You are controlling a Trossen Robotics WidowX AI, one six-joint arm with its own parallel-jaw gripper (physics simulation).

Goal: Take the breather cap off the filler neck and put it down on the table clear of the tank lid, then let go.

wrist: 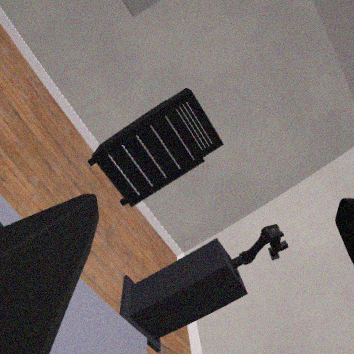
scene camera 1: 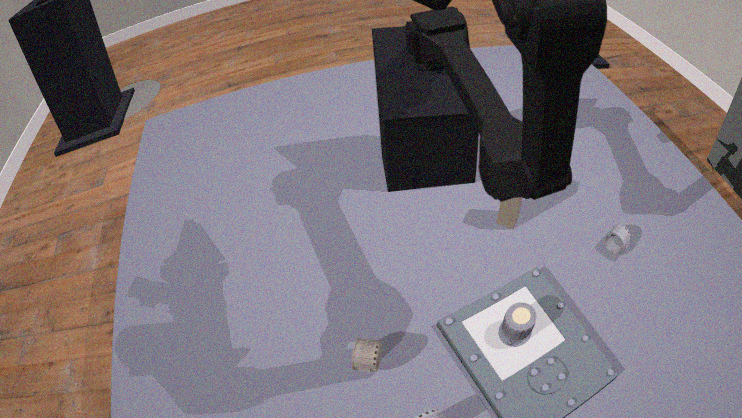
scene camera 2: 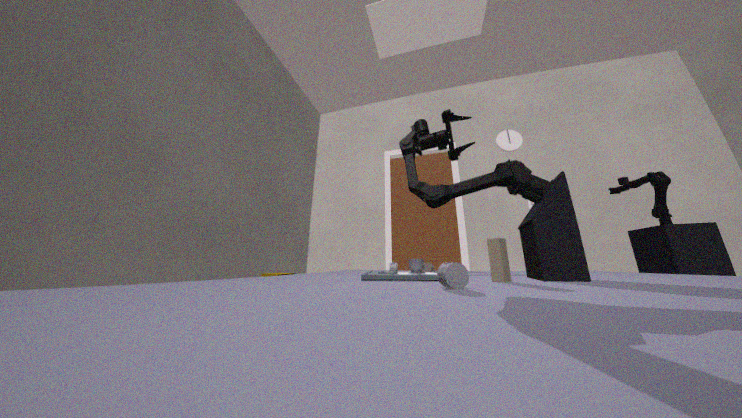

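Where they show: gripper, between the fingertips: (wrist: 221, 208) (scene camera 2: 473, 130); arm's base, origin of its link: (scene camera 1: 430, 50) (scene camera 2: 544, 192).
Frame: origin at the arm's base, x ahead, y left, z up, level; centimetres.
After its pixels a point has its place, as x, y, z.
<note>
The tank lid (scene camera 1: 467, 381) @(44.1, -7.8, -24.9) (scene camera 2: 379, 277) @(48.5, 12.4, -24.2) is a grey-green bolted plate lying on the table, with a white square on it. A grey ribbed cylinder with a cream top, seemingly the breather cap (scene camera 1: 519, 322) @(40.4, -0.4, -19.0) (scene camera 2: 416, 265) @(39.3, 2.6, -21.1), stands upright on the white square. The filler neck under it is hidden. My gripper (scene camera 2: 471, 130) @(16.1, -4.2, 28.0) (wrist: 221, 208) @(16.1, -4.2, 28.0) is open and empty, raised high above the table and pointing sideways, far from the cap. Its fingers do not show in scene camera 1.
A ribbed beige cylinder (scene camera 1: 366, 355) @(37.9, -21.0, -20.6) lies left of the lid. A pale ring-like piece (scene camera 1: 616, 241) @(30.0, 26.6, -24.0) lies behind it at the right. A tan block (scene camera 1: 509, 212) @(19.0, 7.3, -21.4) (scene camera 2: 499, 260) @(18.0, 10.1, -19.8) stands near the arm's black base (scene camera 1: 428, 150) @(6.0, -2.8, -16.5) (scene camera 2: 555, 238) @(3.0, 6.5, -14.4). Another ribbed piece (scene camera 1: 428, 413) @(49.0, -15.7, -20.3) shows partly at the bottom edge.
</note>
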